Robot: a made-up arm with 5 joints.
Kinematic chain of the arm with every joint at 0, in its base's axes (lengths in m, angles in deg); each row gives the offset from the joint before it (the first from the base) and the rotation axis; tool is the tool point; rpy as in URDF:
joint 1: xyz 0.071 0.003 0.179 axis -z
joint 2: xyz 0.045 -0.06 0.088 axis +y
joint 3: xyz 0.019 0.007 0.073 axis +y
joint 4: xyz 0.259 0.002 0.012 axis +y
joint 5: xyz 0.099 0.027 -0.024 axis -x
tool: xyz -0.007 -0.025 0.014 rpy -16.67 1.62 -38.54
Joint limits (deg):
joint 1: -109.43..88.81
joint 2: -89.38..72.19
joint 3: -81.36..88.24
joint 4: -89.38..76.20
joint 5: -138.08..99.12
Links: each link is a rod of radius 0.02 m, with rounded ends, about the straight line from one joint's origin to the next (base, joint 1, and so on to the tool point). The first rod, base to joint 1, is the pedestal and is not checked.
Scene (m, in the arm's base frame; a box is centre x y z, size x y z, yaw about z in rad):
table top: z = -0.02
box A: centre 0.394 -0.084 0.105 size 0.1 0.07 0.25 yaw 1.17
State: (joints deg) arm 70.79 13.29 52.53 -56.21 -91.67
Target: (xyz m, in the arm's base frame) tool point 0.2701 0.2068 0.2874
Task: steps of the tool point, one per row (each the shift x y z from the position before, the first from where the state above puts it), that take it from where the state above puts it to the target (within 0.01 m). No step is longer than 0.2 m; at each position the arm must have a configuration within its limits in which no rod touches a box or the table.
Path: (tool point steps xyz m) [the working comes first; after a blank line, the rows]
Joints at the target: -55.86 -61.23 88.24 -89.38 -6.38
Straight joint move there: touches box A.

1: 0.1026 -0.0374 0.1000
2: 0.0914 0.0298 0.1187
3: 0.0449 0.0790 0.1187
4: -0.0179 0.0928 0.1006
5: -0.0715 0.0698 0.0690
6: 0.0368 0.0467 -0.0438
7: 0.0179 0.0553 -0.0495
8: -0.0027 0.0563 -0.0533
9: -0.0219 0.0502 -0.0555
10: -0.0374 0.0378 -0.0558

